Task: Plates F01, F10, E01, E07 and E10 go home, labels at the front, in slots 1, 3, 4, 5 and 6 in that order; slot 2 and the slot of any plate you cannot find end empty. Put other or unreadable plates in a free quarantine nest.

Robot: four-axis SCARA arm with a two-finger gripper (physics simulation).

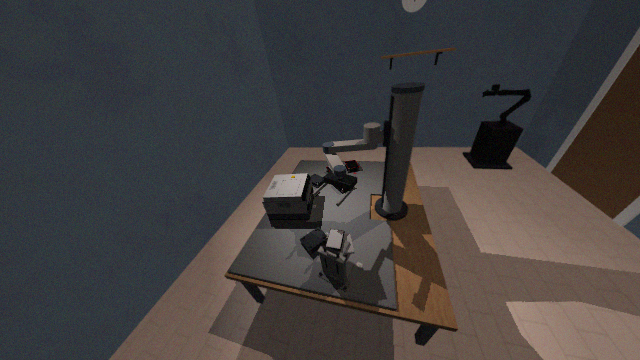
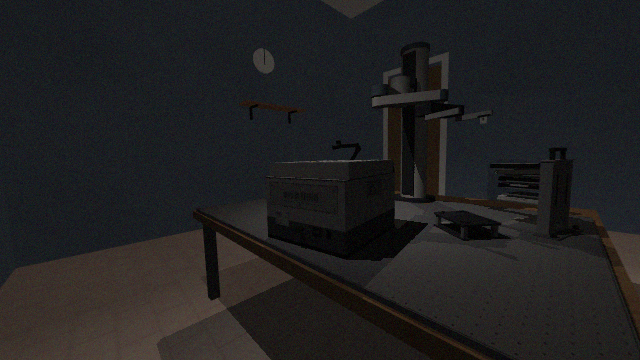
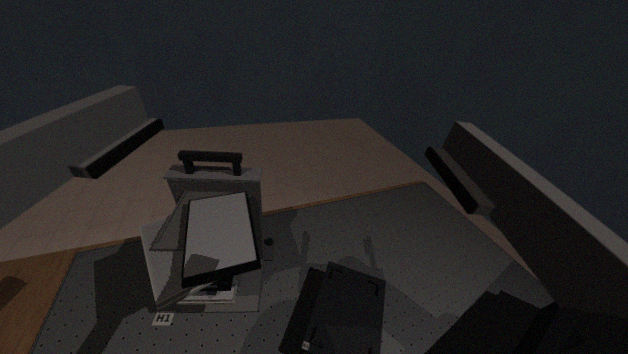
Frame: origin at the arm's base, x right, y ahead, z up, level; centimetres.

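Seen in the pictures: gripper, fingertip midpoint: [image 1: 325,199] [image 2: 476,111] [image 3: 298,121]; arm's base, origin of the base link: [image 1: 390,208] [image 2: 412,199].
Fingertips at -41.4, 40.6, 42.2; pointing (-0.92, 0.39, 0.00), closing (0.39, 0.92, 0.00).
Pixels of each thing's top centre, then the offset from my fingertips to it, as dx, dy, dz.
- white-topped plate with a dark rim, middle of its top: [image 3: 219,226] [image 2: 514,163] [image 1: 335,238] -10.6, -6.2, -18.6
- pale sheet-like piece, middle of its top: [image 3: 180,244] [image 2: 517,168] [image 1: 344,242] -10.9, -11.3, -20.9
- tag H1, middle of its top: [image 3: 163,318] -11.4, -19.6, -40.9
- dark raised nest, middle of its top: [image 3: 349,309] [image 2: 464,215] [image 1: 313,237] -0.5, +11.8, -35.4
- large boxy instrument, middle of its top: [image 2: 333,160] [image 1: 286,184] +31.9, +41.0, -16.2
- red-edged nest, middle of its top: [image 1: 351,163] +98.4, -3.5, -35.4
My gripper [image 1: 326,199] [image 3: 298,121] is open and empty, above the table and pointing toward the plate rack [image 1: 334,270] [image 2: 554,200] [image 3: 212,172], which stands upright with a handle on top and stays some distance beyond the fingers. A white-topped plate with a dark rim [image 1: 336,240] [image 3: 220,235] lies uppermost there, turned askew. Below it, a pale sheet-like piece [image 3: 155,270] sticks out to the left, and more plates [image 2: 520,184] show at several levels. The tag H1 [image 3: 163,318] lies at the rack's foot. Plate labels are unreadable, and slot numbers cannot be told.
A dark raised nest [image 1: 314,242] [image 2: 467,219] [image 3: 350,305] stands beside the rack. A large boxy instrument [image 1: 287,195] [image 2: 320,200] stands on the table. The arm's column [image 1: 402,150] [image 2: 421,155] rises near one edge. A red-edged nest [image 1: 352,165] lies at the far end.
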